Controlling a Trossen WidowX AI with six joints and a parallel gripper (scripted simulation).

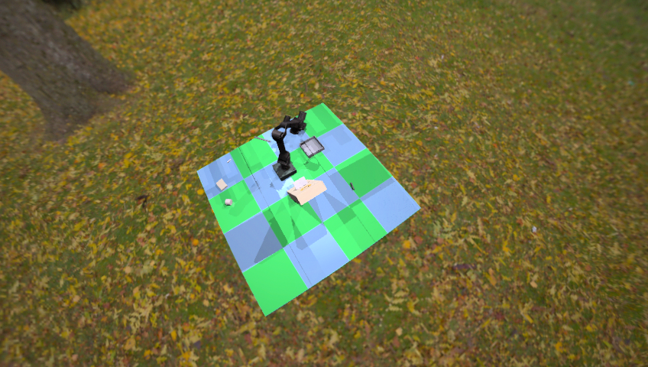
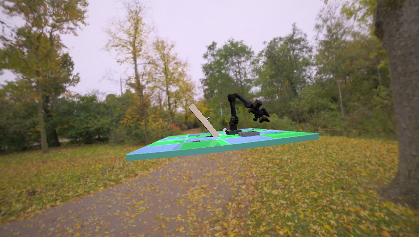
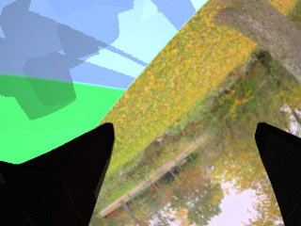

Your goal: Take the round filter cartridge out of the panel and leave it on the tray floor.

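My gripper tip is 620 mm short of the round filter cartridge, 370 mm to the left of it and 140 mm below it. Also, from my gripper tip: thin grey bar: 720 mm ahead, 130 mm below, 50 mm to the right; then pale flat square: 760 mm to the right, 120 mm below, 30 mm behind; then grey square tray: 240 mm ahead, 120 mm below, 10 mm to the right.
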